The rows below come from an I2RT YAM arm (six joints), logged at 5 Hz.
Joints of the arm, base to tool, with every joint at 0 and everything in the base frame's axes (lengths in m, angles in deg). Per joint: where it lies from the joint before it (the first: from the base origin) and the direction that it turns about. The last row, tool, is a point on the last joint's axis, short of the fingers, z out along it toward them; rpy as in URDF.
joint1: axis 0 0 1 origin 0 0 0.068
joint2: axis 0 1 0 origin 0.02 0.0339 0.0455
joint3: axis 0 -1 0 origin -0.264 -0.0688 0
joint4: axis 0 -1 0 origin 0.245 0.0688 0.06
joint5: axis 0 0 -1 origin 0.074 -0.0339 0.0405
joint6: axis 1 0 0 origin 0.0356 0 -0.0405
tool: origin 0 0 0 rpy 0 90 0
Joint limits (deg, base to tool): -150..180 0..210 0..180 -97..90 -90..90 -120..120
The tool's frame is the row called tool.
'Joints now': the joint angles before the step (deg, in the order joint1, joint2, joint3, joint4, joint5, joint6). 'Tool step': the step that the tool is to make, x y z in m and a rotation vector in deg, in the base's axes. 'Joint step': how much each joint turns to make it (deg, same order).
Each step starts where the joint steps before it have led.
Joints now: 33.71, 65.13, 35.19, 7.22, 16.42, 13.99
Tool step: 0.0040, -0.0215, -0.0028, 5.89, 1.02, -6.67
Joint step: -4.79, -1.76, -1.78, 0.51, -0.38, 6.10
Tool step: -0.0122, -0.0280, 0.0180, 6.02, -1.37, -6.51
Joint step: -4.85, -7.93, -0.42, -5.04, -0.16, 5.25
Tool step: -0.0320, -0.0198, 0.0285, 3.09, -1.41, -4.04
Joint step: -1.20, -11.30, 2.16, -11.87, 1.94, 3.21
